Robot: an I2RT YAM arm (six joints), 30 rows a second.
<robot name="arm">
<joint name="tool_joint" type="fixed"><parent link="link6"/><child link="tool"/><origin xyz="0 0 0" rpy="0 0 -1.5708"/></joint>
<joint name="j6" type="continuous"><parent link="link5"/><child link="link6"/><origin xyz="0.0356 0 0.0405" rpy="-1.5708 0 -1.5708"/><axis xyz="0 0 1"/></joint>
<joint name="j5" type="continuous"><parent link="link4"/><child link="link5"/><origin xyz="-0.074 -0.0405 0.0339" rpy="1.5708 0 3.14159"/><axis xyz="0 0 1"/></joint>
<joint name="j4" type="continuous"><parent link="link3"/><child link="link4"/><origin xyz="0.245 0.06 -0.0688" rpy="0 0 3.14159"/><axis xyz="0 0 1"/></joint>
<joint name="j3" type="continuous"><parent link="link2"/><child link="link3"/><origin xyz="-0.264 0 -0.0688" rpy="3.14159 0 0"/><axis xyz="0 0 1"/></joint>
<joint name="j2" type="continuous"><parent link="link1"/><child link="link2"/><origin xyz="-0.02 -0.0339 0.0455" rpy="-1.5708 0 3.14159"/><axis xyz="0 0 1"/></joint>
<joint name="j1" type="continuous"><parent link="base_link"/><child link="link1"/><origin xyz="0 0 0.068" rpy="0 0 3.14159"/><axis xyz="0 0 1"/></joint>
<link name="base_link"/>
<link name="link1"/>
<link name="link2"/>
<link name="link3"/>
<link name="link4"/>
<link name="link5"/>
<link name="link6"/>
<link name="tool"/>
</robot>
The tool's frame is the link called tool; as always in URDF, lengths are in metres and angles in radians. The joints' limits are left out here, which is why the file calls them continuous.
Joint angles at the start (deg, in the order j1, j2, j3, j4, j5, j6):
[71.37 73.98 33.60 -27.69 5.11 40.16]
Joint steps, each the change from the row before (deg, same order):
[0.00 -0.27 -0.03 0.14 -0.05 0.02]
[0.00 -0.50 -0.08 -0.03 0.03 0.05]
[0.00 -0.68 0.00 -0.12 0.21 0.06]
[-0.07 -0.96 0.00 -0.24 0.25 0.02]
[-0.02 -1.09 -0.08 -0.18 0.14 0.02]
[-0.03 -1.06 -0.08 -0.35 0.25 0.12]
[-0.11 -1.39 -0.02 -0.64 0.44 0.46]
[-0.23 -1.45 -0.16 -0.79 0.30 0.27]
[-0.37 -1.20 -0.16 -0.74 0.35 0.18]
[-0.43 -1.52 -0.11 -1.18 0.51 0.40]
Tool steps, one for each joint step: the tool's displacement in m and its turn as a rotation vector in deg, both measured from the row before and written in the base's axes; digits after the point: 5 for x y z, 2 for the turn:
[-0.00005 -0.00004 0.00087 0.38 -0.07 0.00]
[-0.00021 -0.00067 0.00129 0.37 -0.13 -0.06]
[-0.00011 -0.00072 0.00220 0.48 -0.34 -0.14]
[0.00001 -0.00126 0.00304 0.61 -0.44 -0.19]
[-0.00033 -0.00149 0.00310 0.75 -0.38 -0.10]
[-0.00034 -0.00182 0.00283 0.55 -0.37 -0.24]
[-0.00018 -0.00259 0.00392 0.67 -0.44 -0.71]
[-0.00015 -0.00351 0.00319 0.45 -0.31 -0.60]
[0.00041 -0.00340 0.00236 0.23 -0.32 -0.69]
[0.00031 -0.00444 0.00314 0.17 -0.35 -1.02]

